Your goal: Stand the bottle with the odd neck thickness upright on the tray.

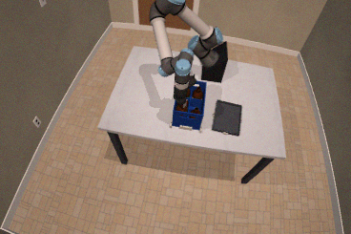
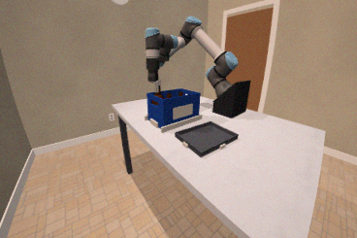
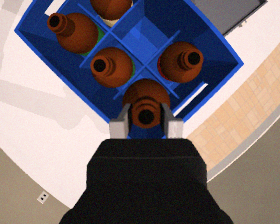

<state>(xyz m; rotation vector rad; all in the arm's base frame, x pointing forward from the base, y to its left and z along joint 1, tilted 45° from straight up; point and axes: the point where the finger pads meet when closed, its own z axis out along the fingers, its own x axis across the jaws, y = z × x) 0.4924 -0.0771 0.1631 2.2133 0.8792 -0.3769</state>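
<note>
Now: hand 7 cm above the bottle. Also, from my hand: dark tray: 32 cm to the left, 19 cm below, 7 cm behind; blue crate: 12 cm below, 9 cm behind, 5 cm to the left.
</note>
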